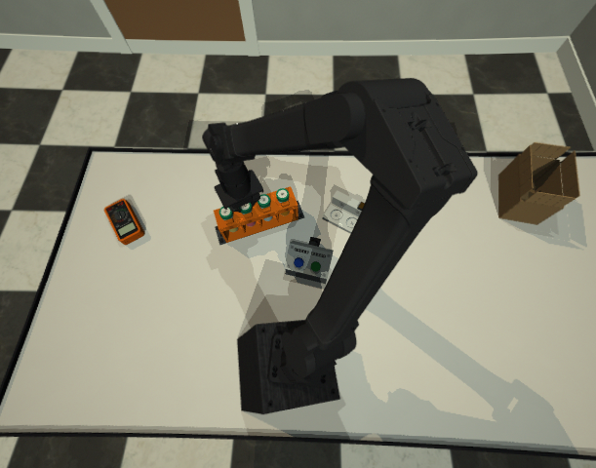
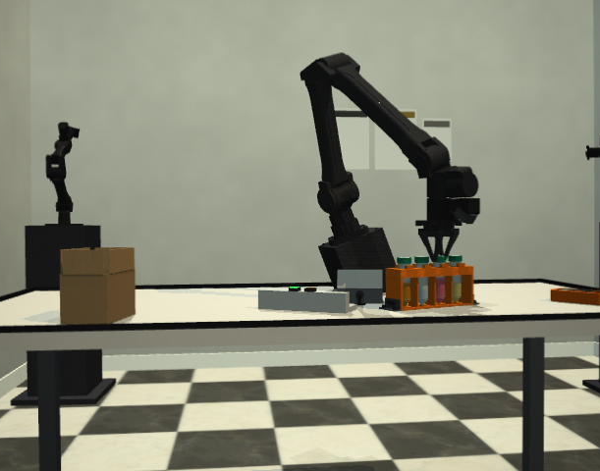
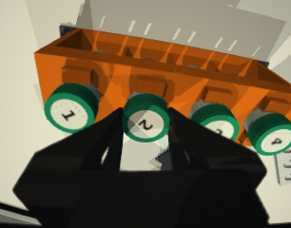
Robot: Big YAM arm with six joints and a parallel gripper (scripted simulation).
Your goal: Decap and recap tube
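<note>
Right now my hand is 2 cm past the cap and 5 cm to the right of it. Round my hand: key housing: 12 cm behind, 17 cm to the right, 6 cm below; green key: 14 cm behind, 20 cm to the right, 5 cm below; blue key: 13 cm behind, 15 cm to the right, 5 cm below.
</note>
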